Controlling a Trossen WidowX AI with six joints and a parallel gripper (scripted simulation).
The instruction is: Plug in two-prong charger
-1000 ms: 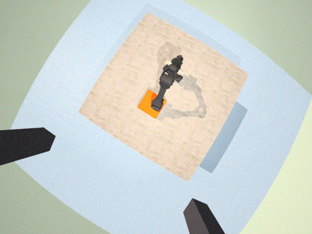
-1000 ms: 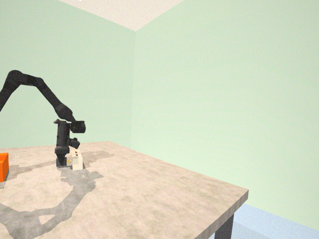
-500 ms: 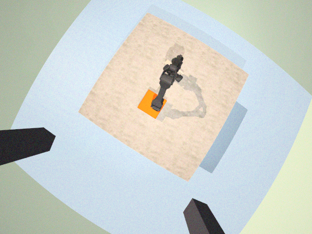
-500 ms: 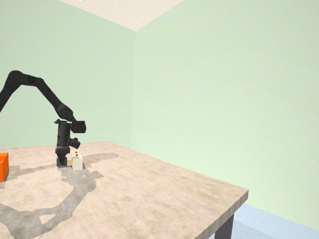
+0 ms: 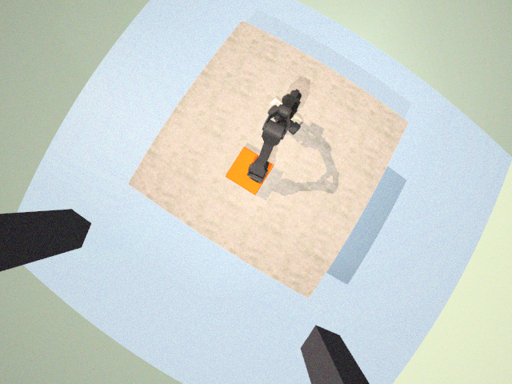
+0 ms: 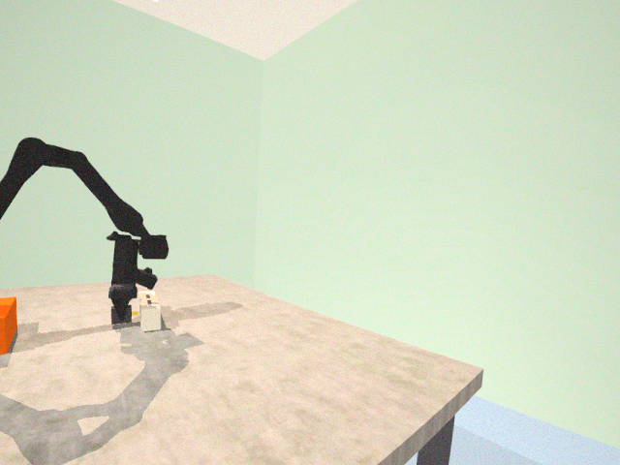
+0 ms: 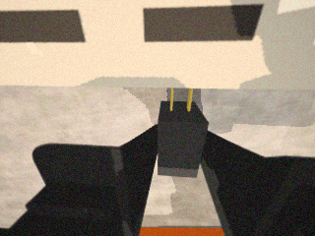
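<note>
The charger is 20 mm ahead of my gripper tip and 10 mm above it.
</note>
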